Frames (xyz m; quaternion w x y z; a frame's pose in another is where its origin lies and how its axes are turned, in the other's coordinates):
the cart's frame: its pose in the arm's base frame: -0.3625 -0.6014 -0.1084 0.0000 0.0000 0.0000 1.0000
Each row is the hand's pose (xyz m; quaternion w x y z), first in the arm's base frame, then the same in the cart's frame.
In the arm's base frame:
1: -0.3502 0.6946 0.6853 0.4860 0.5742 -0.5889 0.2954
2: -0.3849 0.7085 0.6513 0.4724 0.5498 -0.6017 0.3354
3: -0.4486 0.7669 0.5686 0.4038 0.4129 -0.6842 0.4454
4: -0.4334 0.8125 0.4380 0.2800 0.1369 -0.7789 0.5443
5: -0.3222 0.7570 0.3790 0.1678 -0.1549 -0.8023 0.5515
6: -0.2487 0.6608 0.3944 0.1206 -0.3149 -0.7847 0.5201
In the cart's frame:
1: -0.0123 -1.2960 0.7937 0.2954 -0.5889 -0.5742 -0.4860
2: 0.0224 -1.3099 0.7597 0.3354 -0.6017 -0.5498 -0.4724
3: 0.0861 -1.3683 0.6770 0.4454 -0.6842 -0.4129 -0.4038
4: 0.0709 -1.4139 0.5464 0.5443 -0.7789 -0.1369 -0.2800
5: -0.0403 -1.3584 0.4874 0.5515 -0.8023 0.1549 -0.1678
6: -0.1138 -1.2622 0.5028 0.5201 -0.7847 0.3149 -0.1206

